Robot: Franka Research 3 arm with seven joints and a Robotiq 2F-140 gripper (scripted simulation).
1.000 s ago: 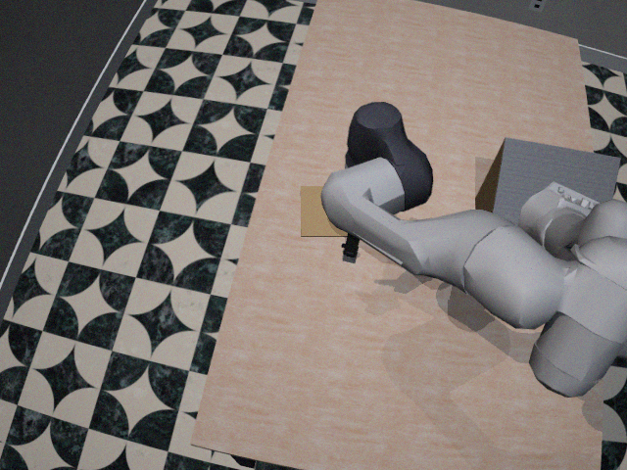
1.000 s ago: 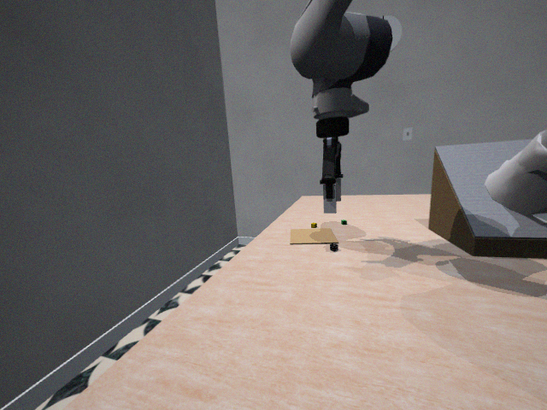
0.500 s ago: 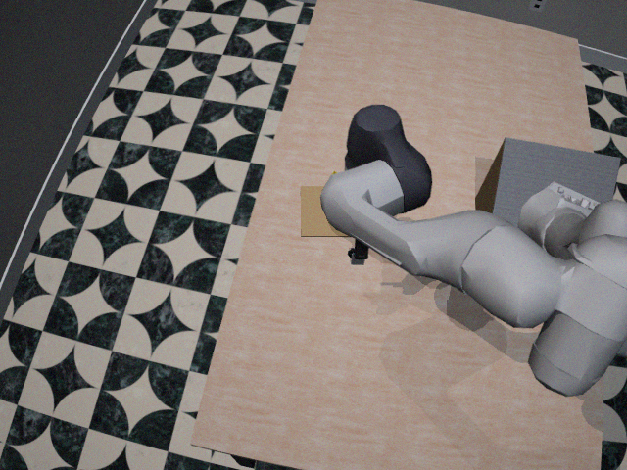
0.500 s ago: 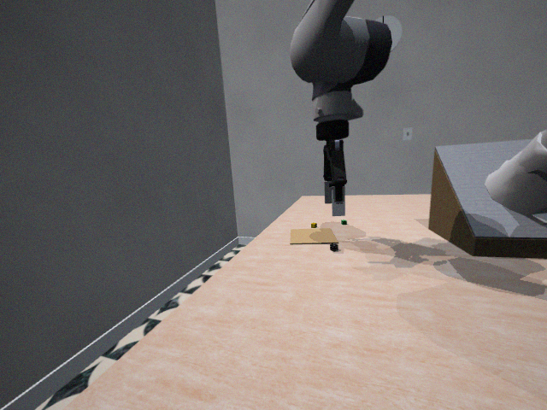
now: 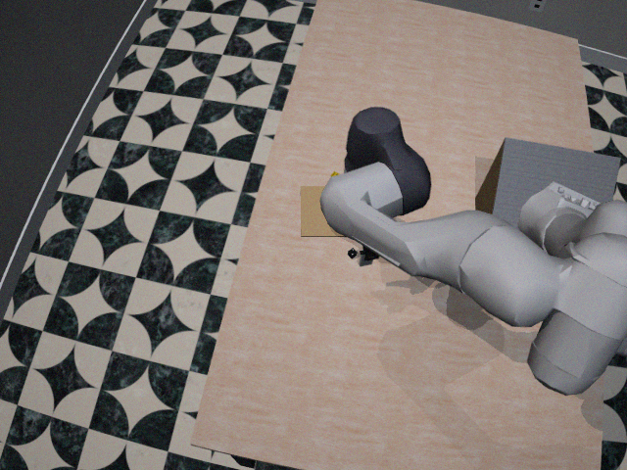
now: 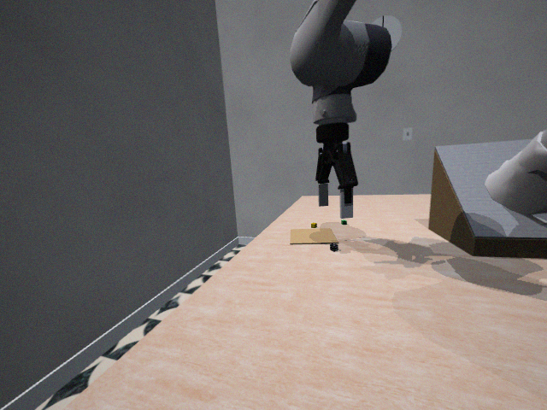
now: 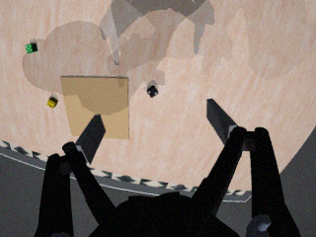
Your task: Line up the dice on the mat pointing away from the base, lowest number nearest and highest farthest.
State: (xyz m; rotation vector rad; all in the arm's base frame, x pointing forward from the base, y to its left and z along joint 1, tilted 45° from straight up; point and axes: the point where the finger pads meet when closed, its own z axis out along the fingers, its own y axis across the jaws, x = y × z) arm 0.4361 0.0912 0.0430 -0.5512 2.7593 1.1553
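Right now the black die is 11 cm below my hand. Also, from my hand: yellow die: 21 cm to the right, 11 cm below, 7 cm ahead; green die: 26 cm to the right, 11 cm below, 4 cm behind; tan mat: 12 cm below, 11 cm to the right, 7 cm ahead.
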